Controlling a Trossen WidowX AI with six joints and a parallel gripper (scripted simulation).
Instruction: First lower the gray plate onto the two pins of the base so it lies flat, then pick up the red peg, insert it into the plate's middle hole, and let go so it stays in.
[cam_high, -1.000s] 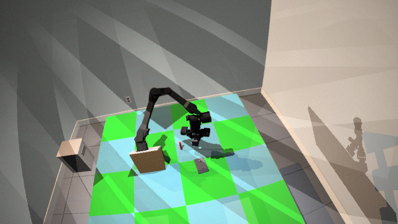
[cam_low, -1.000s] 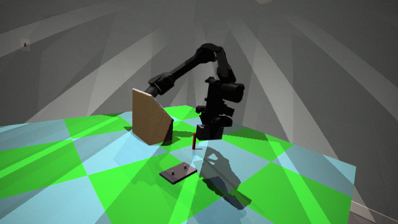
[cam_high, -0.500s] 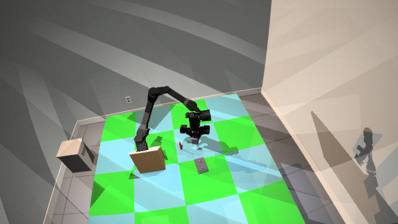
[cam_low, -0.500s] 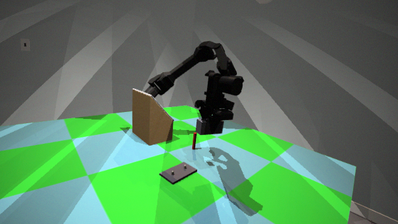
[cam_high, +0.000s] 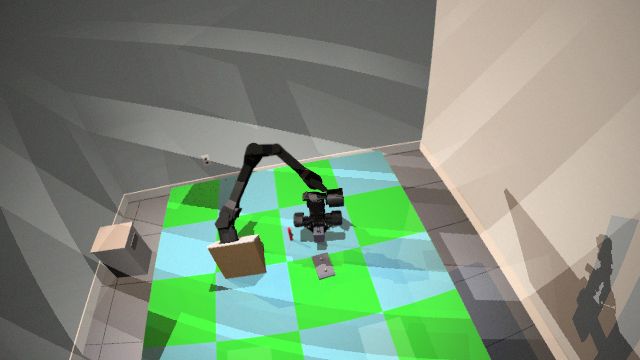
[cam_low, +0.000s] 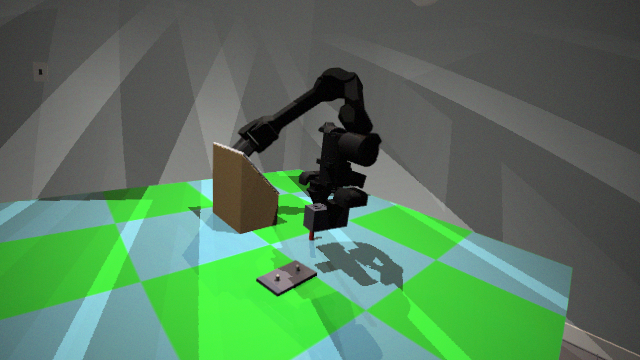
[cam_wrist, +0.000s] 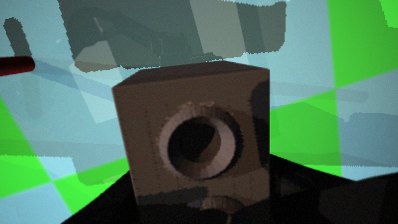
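Now: gripper tip 11 cm above the dark base and 10 cm to the left of it. Round my gripper tip: red peg: 13 cm behind, 8 cm below, 6 cm to the left; then gray plate: 3 cm above.
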